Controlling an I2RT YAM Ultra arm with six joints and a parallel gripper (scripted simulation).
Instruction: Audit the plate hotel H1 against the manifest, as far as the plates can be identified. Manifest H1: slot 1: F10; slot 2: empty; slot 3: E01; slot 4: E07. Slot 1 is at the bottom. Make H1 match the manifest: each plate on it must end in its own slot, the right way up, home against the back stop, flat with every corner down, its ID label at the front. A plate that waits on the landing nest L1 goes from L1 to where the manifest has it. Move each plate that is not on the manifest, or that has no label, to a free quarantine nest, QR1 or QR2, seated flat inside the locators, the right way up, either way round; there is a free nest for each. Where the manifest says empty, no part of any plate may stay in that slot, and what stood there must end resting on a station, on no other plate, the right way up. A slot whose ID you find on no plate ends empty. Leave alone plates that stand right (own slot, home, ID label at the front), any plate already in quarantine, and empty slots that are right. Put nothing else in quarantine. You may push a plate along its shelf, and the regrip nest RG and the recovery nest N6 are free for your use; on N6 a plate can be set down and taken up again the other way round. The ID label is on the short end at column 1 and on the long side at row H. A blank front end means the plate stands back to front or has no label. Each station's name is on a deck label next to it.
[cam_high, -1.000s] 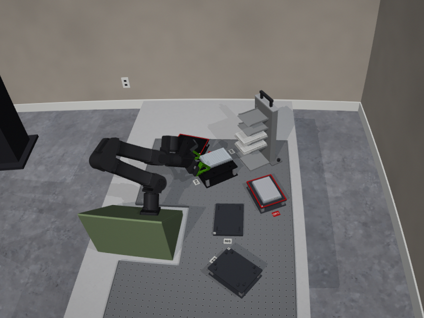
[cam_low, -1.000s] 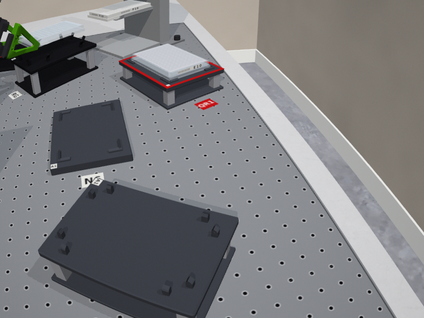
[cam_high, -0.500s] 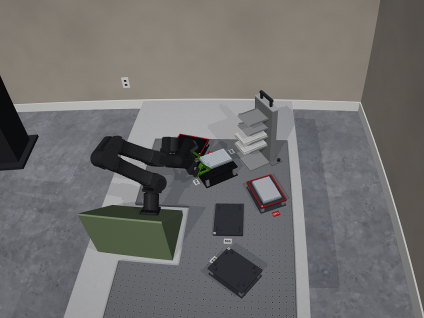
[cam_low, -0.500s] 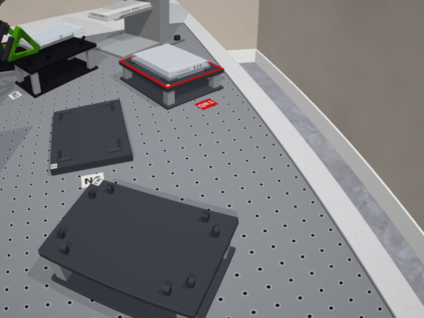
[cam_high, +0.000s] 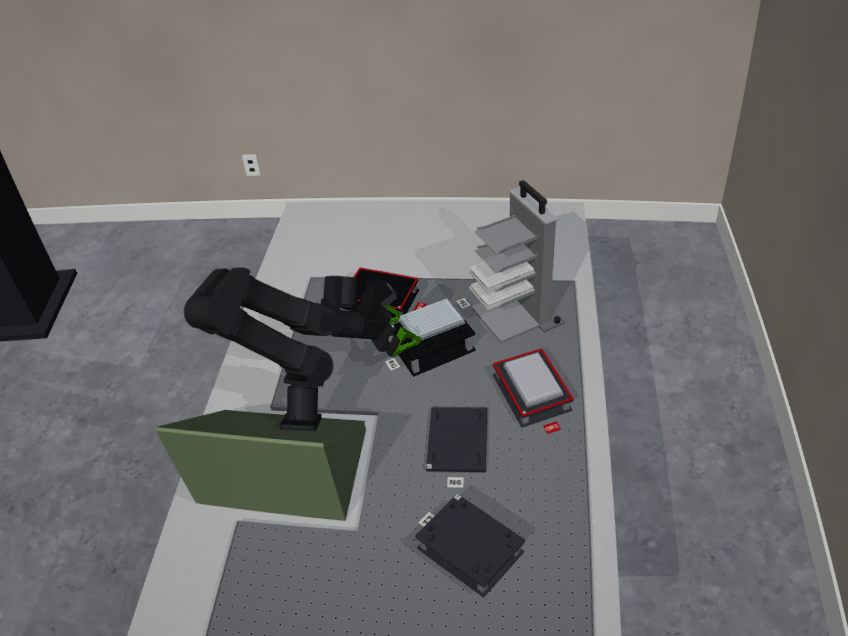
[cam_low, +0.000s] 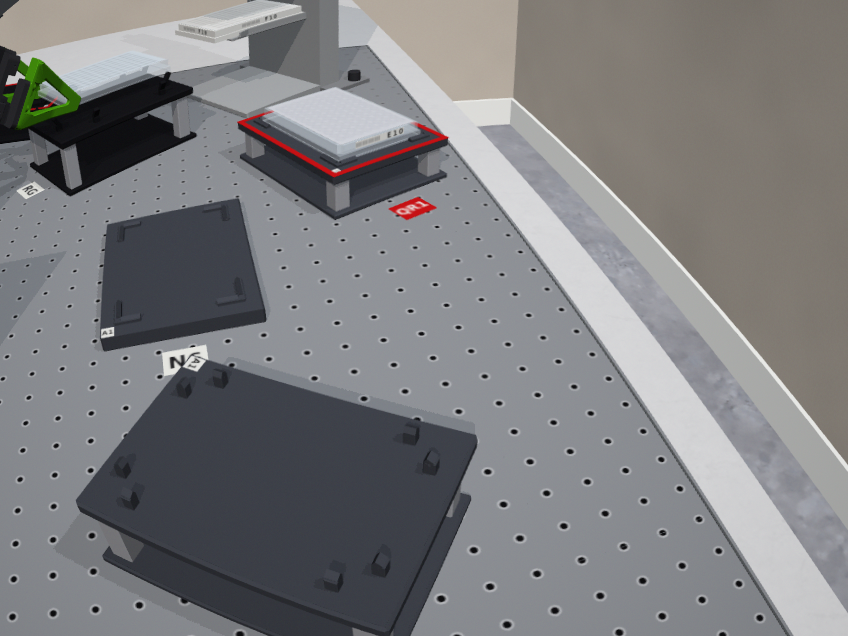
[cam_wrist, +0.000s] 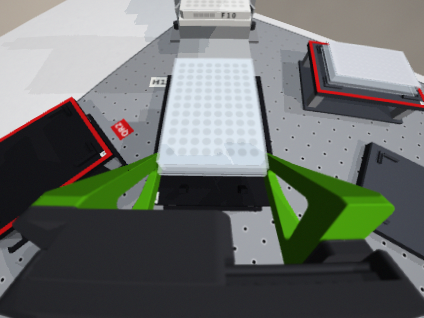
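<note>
Right now my hand is 5 cm short of the black regrip nest RG, 2 cm to the right of it and 3 cm above it. Also, from my hand: flat N6 pad: 9 cm ahead, 25 cm to the right, 8 cm below; then H1 deck label: 13 cm ahead, 17 cm to the left, 9 cm below; then red-rimmed nest QR2: 8 cm behind, 20 cm to the left, 5 cm below.
</note>
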